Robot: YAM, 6 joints.
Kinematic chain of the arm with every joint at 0, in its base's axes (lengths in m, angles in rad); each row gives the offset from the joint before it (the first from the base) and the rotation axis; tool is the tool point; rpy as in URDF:
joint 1: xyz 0 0 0.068 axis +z
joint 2: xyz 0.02 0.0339 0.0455 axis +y
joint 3: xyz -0.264 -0.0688 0 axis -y
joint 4: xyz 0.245 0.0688 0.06 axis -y
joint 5: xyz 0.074 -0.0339 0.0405 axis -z
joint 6: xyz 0.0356 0 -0.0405 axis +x
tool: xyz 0 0 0 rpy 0 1.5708 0
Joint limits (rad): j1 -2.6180..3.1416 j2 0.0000..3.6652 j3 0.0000..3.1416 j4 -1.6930..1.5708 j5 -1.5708..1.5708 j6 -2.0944..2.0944
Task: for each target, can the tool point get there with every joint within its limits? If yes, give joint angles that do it. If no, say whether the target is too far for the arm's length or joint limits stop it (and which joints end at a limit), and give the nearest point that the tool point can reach.
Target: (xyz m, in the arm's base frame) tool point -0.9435 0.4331 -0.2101
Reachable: no: too far | nearest point -0.5602 0.2572 -0.0761 | short by 0.443 m
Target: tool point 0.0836 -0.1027 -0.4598
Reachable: no: joint limits stop it (at a limit: joint 2) | nearest point 0.0988 -0.1214 -0.3684 | short by 0.095 m
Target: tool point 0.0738 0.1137 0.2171
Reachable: yes | joints 0.8256 0.5447 0.3733 -0.3508 -0.6968 -0.0853
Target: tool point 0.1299 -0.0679 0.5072
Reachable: yes | joints -0.5249 1.0741 1.7632 -1.0694 -0.1788 -0.3995
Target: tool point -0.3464 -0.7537 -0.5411
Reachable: no: too far | nearest point -0.2162 -0.4703 -0.2605 | short by 0.420 m
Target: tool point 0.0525 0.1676 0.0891
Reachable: yes | joints 1.2836 1.3114 0.2706 -0.0791 0.0806 1.5442
